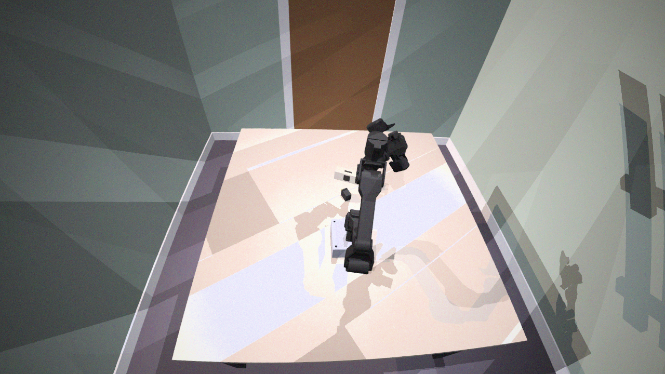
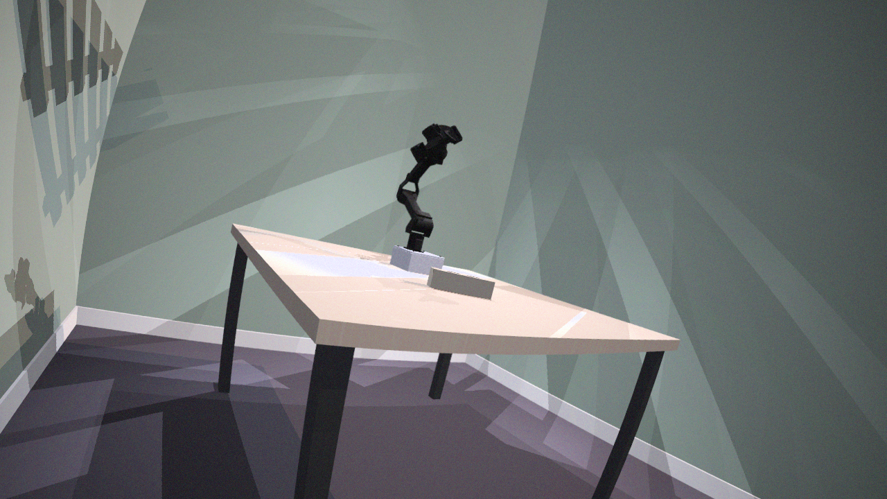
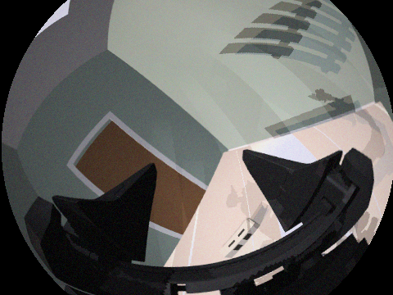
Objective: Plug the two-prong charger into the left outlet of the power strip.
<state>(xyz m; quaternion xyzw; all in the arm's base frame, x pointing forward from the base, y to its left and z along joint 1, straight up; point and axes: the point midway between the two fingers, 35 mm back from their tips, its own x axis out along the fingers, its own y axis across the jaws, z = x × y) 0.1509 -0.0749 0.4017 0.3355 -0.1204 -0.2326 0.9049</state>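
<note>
Right now the two-prong charger is 10 cm ahead of my gripper tip, 16 cm to the left of it and 46 cm below it.
</note>
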